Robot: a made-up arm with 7 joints.
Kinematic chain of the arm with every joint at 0, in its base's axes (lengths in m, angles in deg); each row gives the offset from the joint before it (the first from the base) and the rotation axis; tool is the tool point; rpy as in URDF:
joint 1: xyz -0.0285 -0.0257 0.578 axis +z
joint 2: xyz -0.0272 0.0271 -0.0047 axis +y
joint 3: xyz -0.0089 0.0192 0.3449 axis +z
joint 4: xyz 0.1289 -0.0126 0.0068 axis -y
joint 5: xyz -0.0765 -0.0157 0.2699 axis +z
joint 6: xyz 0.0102 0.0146 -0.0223 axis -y
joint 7: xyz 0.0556 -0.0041 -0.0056 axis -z
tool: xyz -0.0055 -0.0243 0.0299 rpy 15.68 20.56 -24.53
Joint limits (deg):
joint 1: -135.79..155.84
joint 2: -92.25..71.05
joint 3: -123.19..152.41
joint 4: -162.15..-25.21
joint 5: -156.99..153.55
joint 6: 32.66..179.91
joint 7: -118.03..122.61
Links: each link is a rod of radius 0.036 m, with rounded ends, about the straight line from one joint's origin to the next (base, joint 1, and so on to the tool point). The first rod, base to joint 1, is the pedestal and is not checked.
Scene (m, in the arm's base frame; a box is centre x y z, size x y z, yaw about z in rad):
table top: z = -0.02
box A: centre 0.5 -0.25 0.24 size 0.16 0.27 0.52 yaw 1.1
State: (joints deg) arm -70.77 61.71 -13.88 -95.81 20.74 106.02 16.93
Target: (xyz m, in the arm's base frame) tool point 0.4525 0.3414 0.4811
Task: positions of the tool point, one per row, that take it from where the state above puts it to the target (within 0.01 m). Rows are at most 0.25 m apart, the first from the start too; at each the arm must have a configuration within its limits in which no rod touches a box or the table.
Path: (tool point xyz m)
1: 0.2102 -0.5017 0.5141
2: 0.3422 -0.3886 0.6143
3: 0.4167 -0.2235 0.7140
4: 0.4156 -0.0308 0.7923
5: 0.3388 0.1550 0.8309
6: 0.3832 0.1670 0.8078
7: 0.4266 0.1934 0.7590
8: 0.4588 0.2348 0.6856
9: 0.4698 0.2871 0.5911
10: 0.4525 0.3414 0.4811

